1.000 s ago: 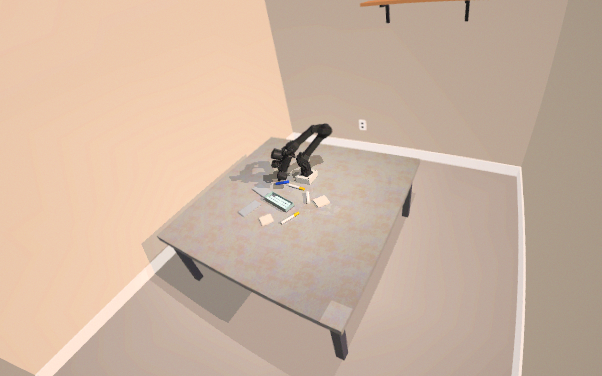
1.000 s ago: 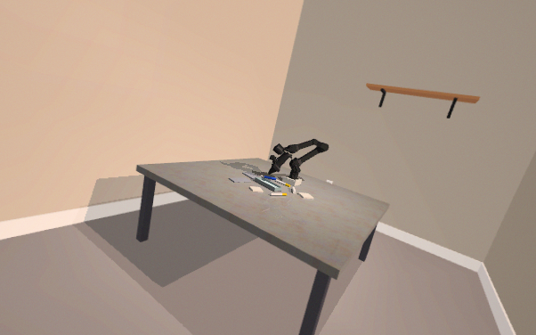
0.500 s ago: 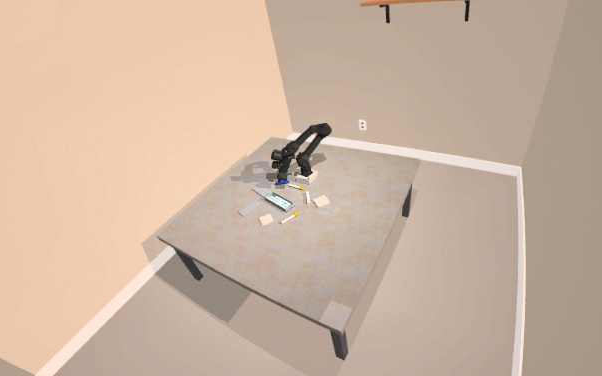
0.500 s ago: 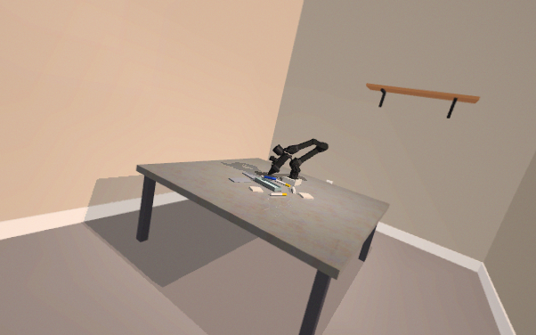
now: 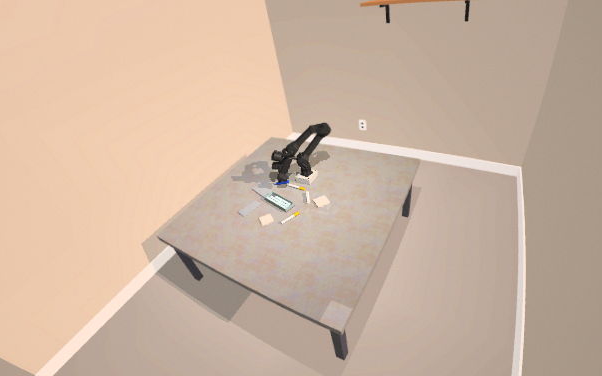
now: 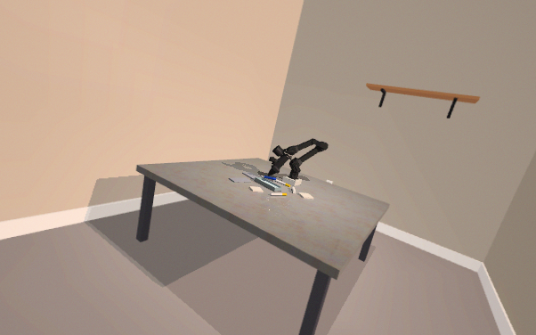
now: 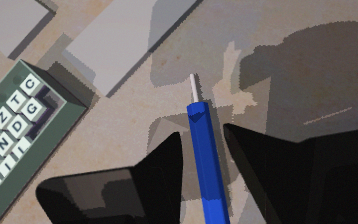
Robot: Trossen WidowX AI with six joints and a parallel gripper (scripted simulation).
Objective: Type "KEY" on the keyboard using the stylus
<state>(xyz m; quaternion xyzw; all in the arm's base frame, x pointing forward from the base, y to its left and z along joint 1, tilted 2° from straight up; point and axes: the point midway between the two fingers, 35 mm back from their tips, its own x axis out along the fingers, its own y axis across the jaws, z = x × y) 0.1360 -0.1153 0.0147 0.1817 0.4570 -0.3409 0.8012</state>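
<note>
Right now the blue stylus is 10 mm ahead of my gripper tip, 10 mm to the right of it and 20 mm below it. Round my gripper tip: white stick 10 mm ahead, 270 mm to the left, 10 mm below; grey tip 30 mm ahead, 30 mm to the right, 20 mm below; keyboard 140 mm ahead, 140 mm to the left, 10 mm below.
</note>
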